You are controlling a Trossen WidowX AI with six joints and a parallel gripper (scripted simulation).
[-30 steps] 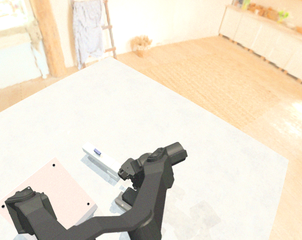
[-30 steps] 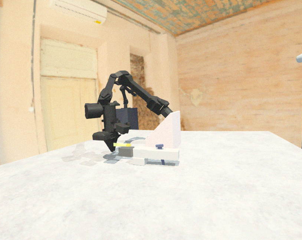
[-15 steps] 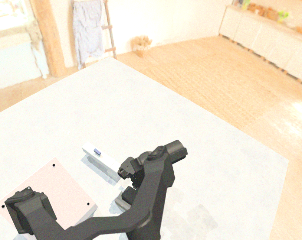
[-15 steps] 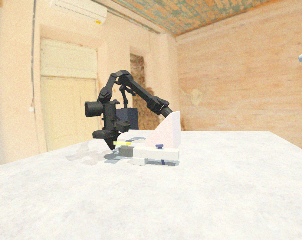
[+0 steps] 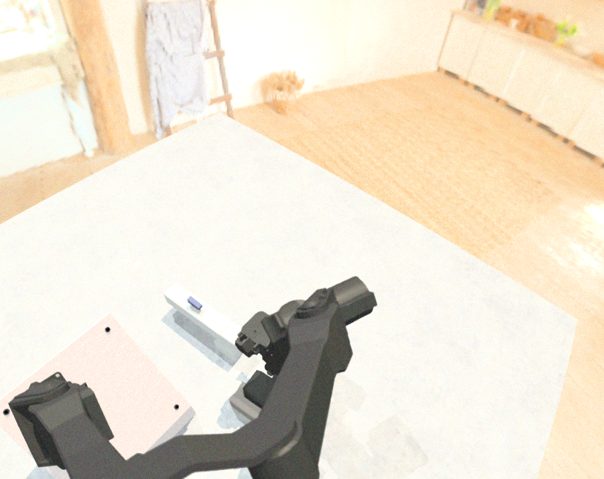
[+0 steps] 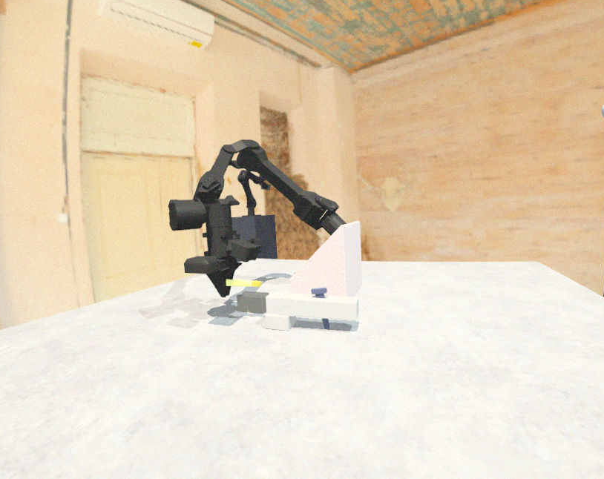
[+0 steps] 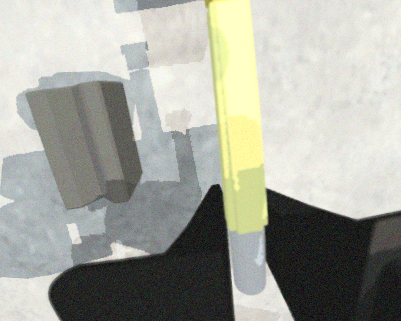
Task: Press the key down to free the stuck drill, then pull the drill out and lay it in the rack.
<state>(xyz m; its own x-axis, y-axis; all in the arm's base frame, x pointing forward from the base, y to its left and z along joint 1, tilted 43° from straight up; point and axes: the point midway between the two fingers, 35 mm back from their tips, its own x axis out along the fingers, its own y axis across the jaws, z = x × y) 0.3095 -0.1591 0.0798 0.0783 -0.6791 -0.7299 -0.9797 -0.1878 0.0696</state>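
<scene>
The drill is 4 cm to the left of my gripper tip, 3 cm above it and 1 cm behind it. Round my gripper tip: white block 19 cm to the left, 4 cm behind, 2 cm below; then grey rack 8 cm behind, 4 cm below, 1 cm to the left; then blue key 22 cm to the left, 4 cm behind, 1 cm below.
</scene>
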